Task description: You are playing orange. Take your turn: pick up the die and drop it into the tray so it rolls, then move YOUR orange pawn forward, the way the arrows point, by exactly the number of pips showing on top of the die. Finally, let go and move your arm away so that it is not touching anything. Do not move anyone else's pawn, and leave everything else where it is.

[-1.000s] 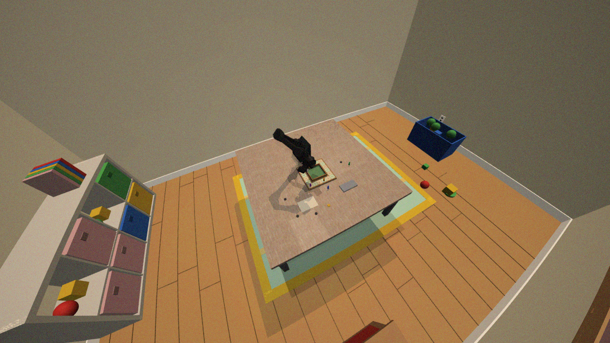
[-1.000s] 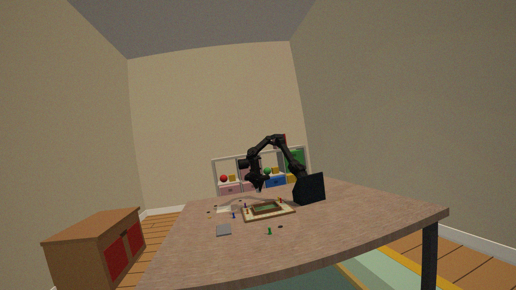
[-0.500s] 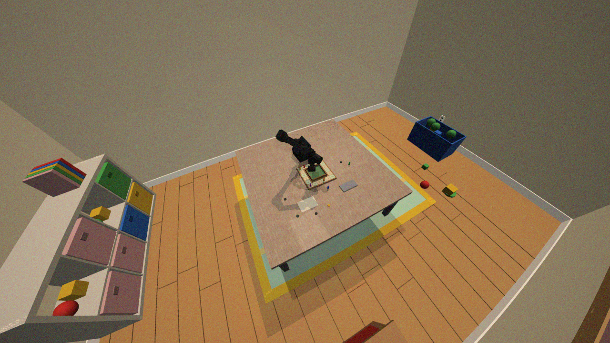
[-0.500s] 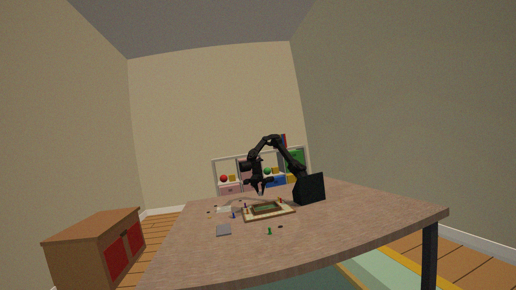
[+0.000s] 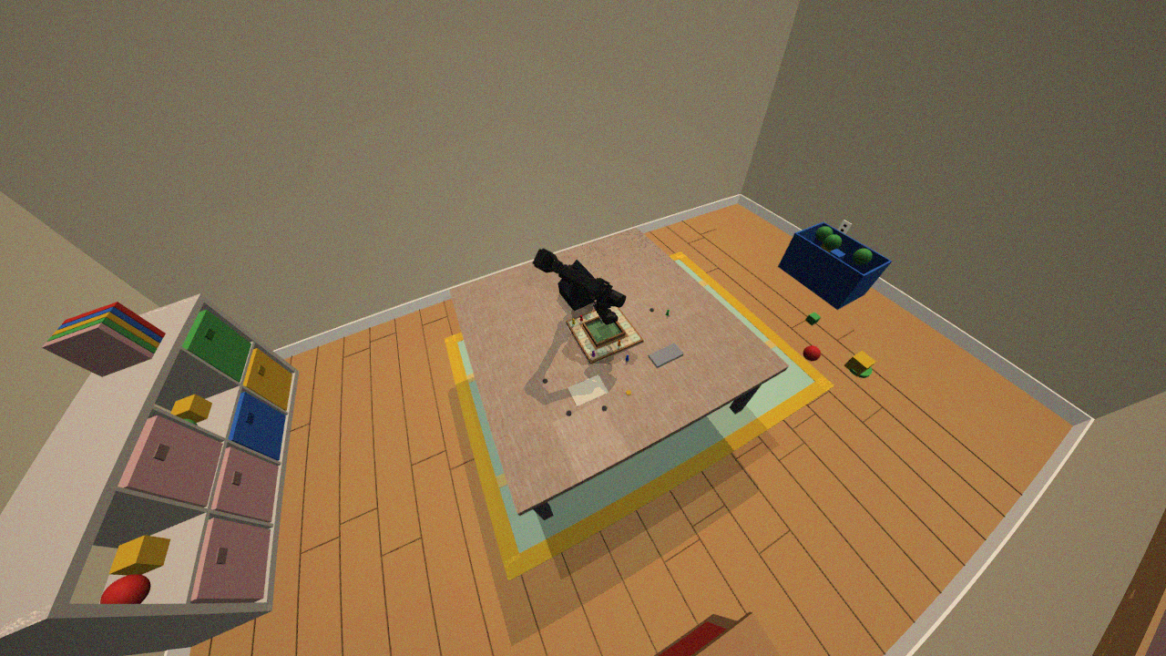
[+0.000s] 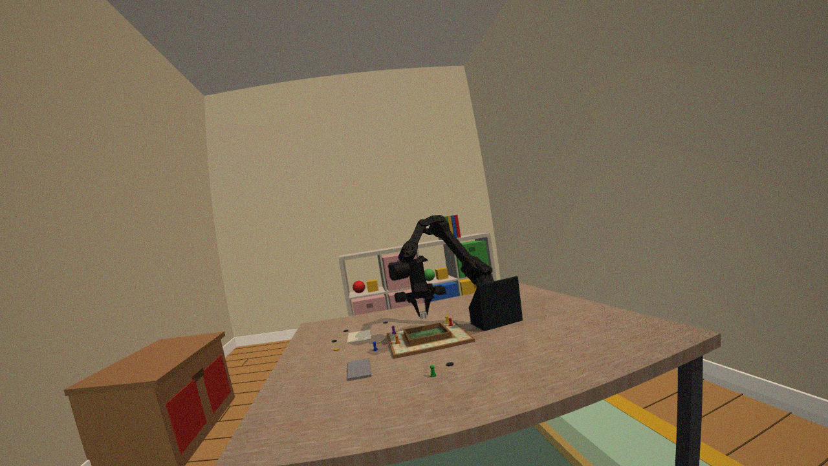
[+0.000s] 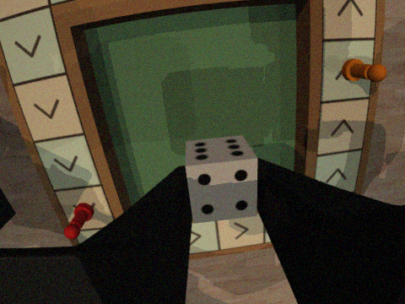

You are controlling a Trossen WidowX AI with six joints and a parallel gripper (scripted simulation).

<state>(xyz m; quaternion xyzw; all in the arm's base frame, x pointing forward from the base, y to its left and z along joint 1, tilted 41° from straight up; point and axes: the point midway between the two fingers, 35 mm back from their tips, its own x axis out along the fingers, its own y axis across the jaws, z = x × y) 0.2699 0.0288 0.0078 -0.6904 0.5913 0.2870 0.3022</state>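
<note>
Right now the orange pawn is 110 mm ahead of my gripper tip, 60 mm below it and 30 mm to the left of it. Round my gripper tip: white die right at my gripper tip; yellow pawn 120 mm to the right, 100 mm behind, 60 mm below; green tray 80 mm below.
</note>
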